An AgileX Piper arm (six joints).
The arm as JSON. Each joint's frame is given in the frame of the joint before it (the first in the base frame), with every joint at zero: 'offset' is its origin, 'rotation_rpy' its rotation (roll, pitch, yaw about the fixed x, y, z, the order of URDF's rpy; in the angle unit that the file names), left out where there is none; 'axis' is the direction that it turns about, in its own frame. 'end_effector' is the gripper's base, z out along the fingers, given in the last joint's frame.
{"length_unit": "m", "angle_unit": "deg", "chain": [
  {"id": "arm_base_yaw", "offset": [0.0, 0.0, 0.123], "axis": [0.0, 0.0, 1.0]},
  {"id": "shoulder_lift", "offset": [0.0, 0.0, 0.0], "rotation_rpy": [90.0, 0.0, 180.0], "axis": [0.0, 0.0, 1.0]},
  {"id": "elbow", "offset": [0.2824, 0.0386, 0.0], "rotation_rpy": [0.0, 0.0, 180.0], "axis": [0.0, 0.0, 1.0]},
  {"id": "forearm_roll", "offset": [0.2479, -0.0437, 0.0], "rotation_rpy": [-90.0, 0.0, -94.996], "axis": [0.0, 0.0, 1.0]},
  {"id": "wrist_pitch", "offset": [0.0, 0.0, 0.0], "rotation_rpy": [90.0, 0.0, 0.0], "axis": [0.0, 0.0, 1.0]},
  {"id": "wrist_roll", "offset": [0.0, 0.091, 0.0], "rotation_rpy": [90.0, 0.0, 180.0], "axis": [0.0, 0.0, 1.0]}
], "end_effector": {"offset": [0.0, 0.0, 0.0]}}
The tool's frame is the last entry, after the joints.
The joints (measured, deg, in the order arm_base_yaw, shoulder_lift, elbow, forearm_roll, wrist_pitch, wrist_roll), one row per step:
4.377 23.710 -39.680 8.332 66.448 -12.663
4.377 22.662 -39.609 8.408 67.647 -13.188
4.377 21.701 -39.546 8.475 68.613 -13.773
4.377 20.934 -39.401 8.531 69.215 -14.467
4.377 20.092 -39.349 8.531 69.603 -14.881
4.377 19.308 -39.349 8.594 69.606 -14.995
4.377 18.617 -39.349 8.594 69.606 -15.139
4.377 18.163 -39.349 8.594 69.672 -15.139
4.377 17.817 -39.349 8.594 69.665 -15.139
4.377 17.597 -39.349 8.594 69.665 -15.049
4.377 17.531 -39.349 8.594 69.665 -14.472
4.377 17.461 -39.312 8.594 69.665 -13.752
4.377 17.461 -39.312 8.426 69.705 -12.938
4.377 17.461 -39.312 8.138 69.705 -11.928
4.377 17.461 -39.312 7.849 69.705 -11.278
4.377 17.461 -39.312 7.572 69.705 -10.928
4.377 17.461 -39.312 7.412 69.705 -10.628
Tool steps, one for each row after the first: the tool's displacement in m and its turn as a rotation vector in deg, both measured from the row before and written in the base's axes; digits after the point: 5 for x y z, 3 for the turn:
-0.00487 -0.00015 -0.00086 -0.368 0.111 0.560
-0.00430 -0.00015 -0.00070 -0.395 -0.052 0.570
-0.00314 -0.00011 -0.00089 -0.454 -0.157 0.595
-0.00321 -0.00021 -0.00020 -0.275 -0.486 0.344
-0.00264 -0.00011 0.00042 0.038 -0.796 0.106
-0.00232 -0.00018 0.00033 -0.048 -0.717 0.099
-0.00160 -0.00012 0.00013 0.025 -0.388 0.009
-0.00116 -0.00009 0.00015 0.027 -0.352 -0.001
-0.00074 -0.00006 0.00009 0.081 -0.202 -0.061
-0.00022 -0.00002 0.00003 0.418 0.047 -0.387
-0.00019 -0.00001 -0.00015 0.518 0.108 -0.483
-0.00001 -0.00025 -0.00008 0.428 0.186 -0.617
0.00006 -0.00042 -0.00006 0.467 0.173 -0.808
0.00006 -0.00042 -0.00005 0.209 0.101 -0.567
0.00006 -0.00041 -0.00005 0.005 0.045 -0.361
0.00003 -0.00023 -0.00003 0.073 0.042 -0.274

